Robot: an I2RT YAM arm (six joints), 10 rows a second.
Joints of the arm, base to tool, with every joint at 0 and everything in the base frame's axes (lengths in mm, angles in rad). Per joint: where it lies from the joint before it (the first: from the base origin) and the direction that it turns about. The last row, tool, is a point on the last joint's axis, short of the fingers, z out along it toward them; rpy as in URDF.
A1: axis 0 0 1 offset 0 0 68
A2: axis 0 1 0 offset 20 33.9 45.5
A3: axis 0 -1 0 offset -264 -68.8 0
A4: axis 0 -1 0 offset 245 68.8 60
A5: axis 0 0 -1 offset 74 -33.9 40.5
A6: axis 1 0 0 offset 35.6 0 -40.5
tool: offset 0 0 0 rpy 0 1.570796 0
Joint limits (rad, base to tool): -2.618..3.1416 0..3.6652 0..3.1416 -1.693..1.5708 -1.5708..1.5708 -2.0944..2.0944
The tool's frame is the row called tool.
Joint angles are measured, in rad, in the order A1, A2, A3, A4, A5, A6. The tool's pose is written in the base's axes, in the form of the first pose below.
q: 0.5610, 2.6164, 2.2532, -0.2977, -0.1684, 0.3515
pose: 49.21 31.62 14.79 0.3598 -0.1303 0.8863 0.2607
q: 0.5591, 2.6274, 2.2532, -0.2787, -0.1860, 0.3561
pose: 49.36 31.66 14.34 0.3589 -0.1314 0.8839 0.2696
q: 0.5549, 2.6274, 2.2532, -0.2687, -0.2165, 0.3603
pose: 49.48 31.57 14.44 0.3564 -0.1345 0.8802 0.2832
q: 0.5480, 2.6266, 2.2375, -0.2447, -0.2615, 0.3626
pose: 49.59 31.34 14.19 0.3509 -0.1405 0.8754 0.3013
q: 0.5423, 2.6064, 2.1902, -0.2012, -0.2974, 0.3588
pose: 49.44 31.01 14.14 0.3512 -0.1482 0.8688 0.3161
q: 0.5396, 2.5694, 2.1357, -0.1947, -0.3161, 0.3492
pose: 48.91 30.58 14.45 0.3445 -0.1548 0.8691 0.3193
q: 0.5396, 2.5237, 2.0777, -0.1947, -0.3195, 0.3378
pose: 48.20 30.17 15.05 0.3404 -0.1599 0.8707 0.3168
